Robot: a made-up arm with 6 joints. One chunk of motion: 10 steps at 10 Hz.
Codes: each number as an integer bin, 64 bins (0 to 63) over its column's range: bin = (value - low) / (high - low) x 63, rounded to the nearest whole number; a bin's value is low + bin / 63 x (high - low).
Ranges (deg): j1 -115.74..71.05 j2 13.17..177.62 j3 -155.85..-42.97 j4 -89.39..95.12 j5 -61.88..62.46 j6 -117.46..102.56
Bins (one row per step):
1: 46 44 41 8 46 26
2: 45 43 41 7 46 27
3: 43 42 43 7 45 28
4: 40 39 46 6 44 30
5: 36 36 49 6 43 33
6: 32 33 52 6 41 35
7: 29 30 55 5 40 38
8: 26 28 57 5 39 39
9: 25 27 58 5 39 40
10: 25 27 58 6 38 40
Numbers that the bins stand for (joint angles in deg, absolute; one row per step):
1: 20.65 128.02 -82.39 -65.96 28.91 -26.66
2: 17.68 125.41 -82.39 -68.89 28.91 -23.17
3: 11.75 122.80 -78.80 -68.89 26.93 -19.67
4: 2.86 114.97 -73.43 -71.82 24.96 -12.69
5: -9.00 107.14 -68.05 -71.82 22.99 -2.21
6: -20.86 99.31 -62.68 -71.82 19.04 4.77
7: -29.76 91.48 -57.30 -74.75 17.07 15.25
8: -38.65 86.26 -53.72 -74.75 15.09 18.74
9: -41.62 83.65 -51.93 -74.75 15.09 22.24
10: -41.62 83.65 -51.93 -71.82 13.12 22.24

